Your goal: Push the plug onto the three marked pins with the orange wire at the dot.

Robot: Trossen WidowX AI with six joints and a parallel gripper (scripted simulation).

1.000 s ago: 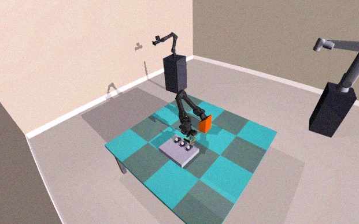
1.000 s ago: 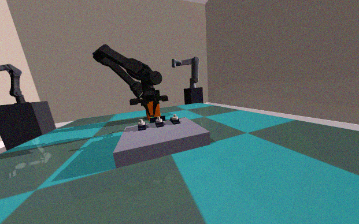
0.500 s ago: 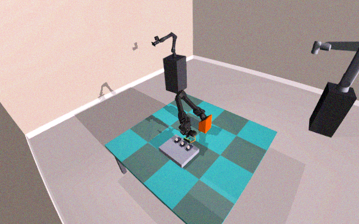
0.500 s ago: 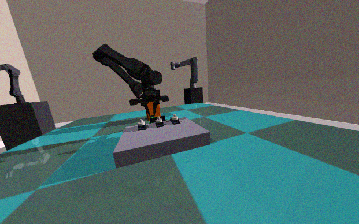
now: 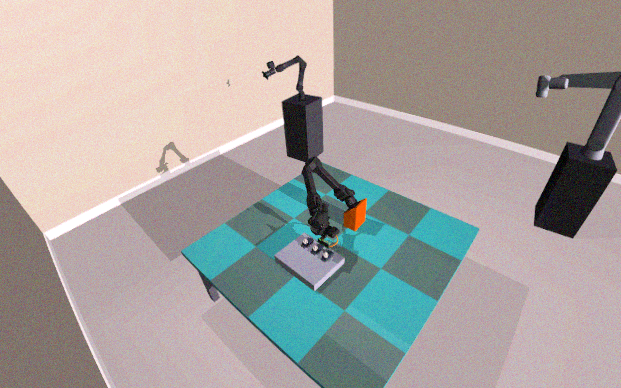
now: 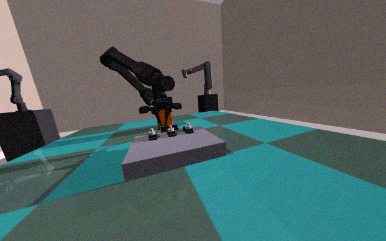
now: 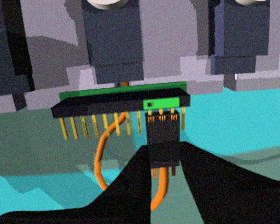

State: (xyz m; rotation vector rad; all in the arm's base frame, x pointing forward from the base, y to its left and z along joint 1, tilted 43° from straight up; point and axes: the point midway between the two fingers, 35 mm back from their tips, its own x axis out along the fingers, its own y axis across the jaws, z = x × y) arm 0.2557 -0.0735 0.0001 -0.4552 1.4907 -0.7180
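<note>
My gripper tip is 3 cm short of the green band. Also, from my gripper tip: grey printed holder (19 cm ahead, 5 cm below, 1 cm to the right).
</note>
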